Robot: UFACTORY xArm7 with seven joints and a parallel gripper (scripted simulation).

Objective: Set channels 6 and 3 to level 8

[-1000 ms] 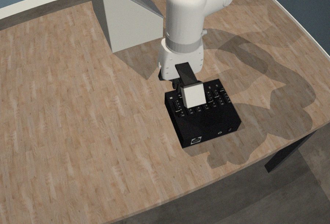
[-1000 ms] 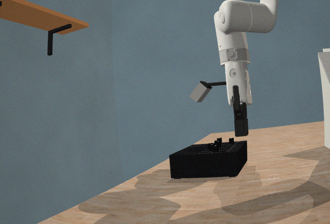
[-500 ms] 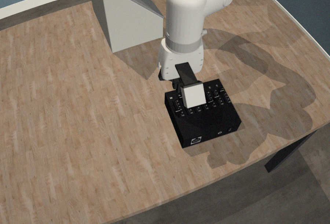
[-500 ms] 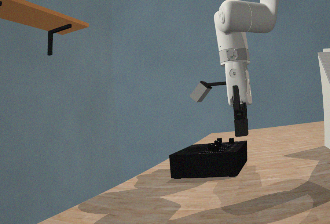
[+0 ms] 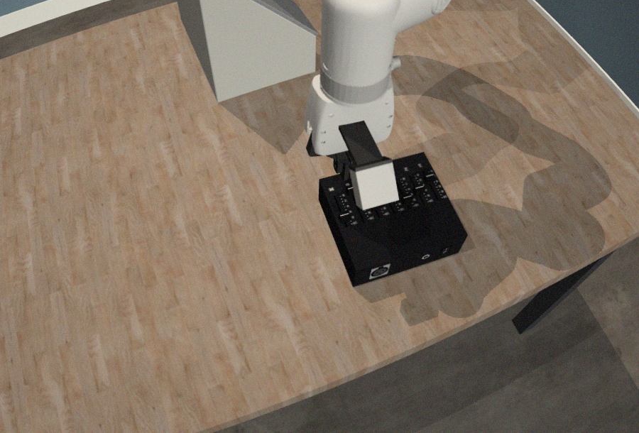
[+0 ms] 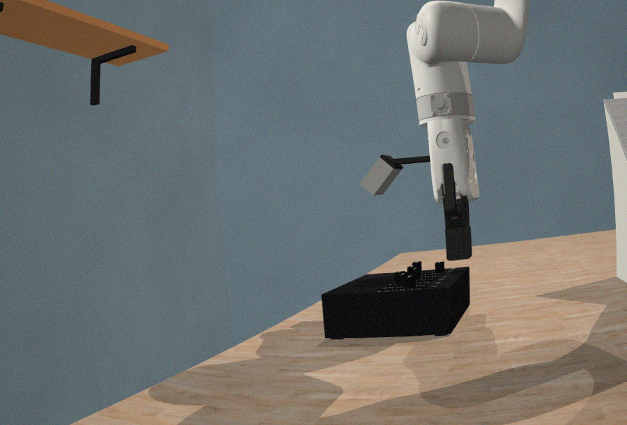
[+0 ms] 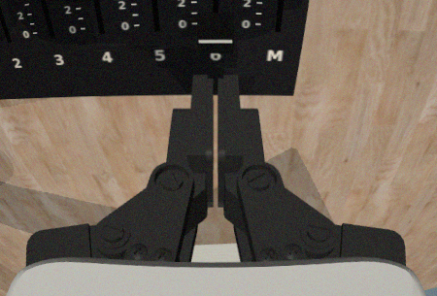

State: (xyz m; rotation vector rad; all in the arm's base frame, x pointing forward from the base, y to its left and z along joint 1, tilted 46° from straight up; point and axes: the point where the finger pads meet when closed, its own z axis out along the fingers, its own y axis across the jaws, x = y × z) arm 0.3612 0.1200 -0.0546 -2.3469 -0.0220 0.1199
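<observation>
Right now the channel 6 fader cap is 3 cm ahead of my hand and 2 cm below it. Round my hand: channel 3 fader cap (6 cm ahead, 6 cm to the left, 2 cm below); master fader cap (6 cm ahead, 2 cm to the right, 2 cm below); channel 5 fader cap (6 cm ahead, 2 cm to the left, 2 cm below).
</observation>
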